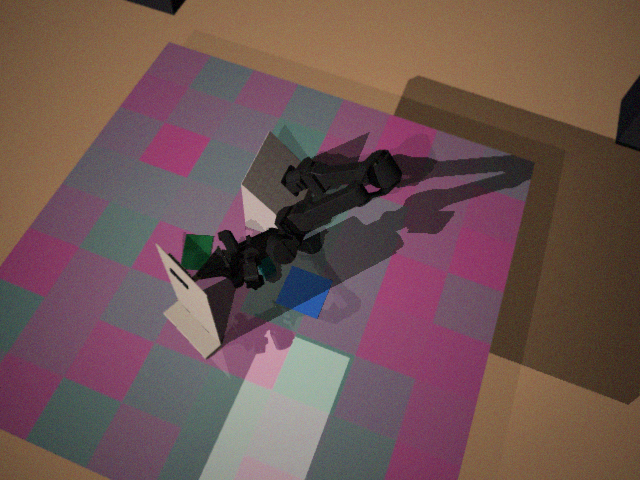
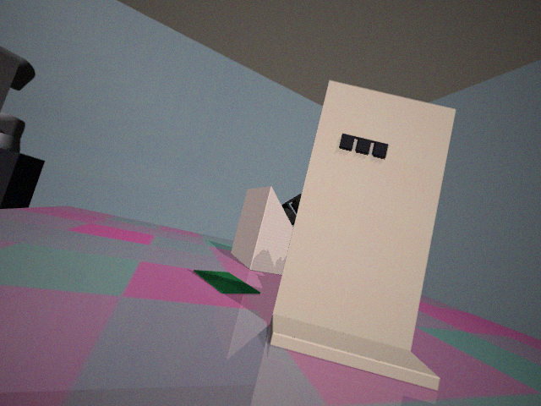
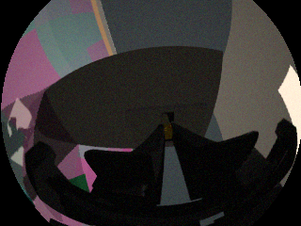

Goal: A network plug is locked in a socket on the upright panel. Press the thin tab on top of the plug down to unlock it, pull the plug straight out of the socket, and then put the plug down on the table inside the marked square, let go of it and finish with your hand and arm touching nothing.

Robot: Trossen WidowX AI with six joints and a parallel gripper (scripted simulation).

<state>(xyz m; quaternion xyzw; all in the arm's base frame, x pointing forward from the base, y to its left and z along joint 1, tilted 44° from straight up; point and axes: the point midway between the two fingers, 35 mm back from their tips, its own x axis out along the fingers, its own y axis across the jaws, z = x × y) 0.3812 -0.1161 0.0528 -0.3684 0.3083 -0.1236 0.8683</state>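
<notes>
Now: the blue marked square 16 cm behind my gripper tip, 20 cm to the left of it and 24 cm below it. Also, from my gripper tip: dark teal block: 18 cm behind, 8 cm to the left, 23 cm below; then upright panel: 3 cm ahead, 3 cm to the right, 9 cm below; then network plug: right at my gripper tip.
</notes>
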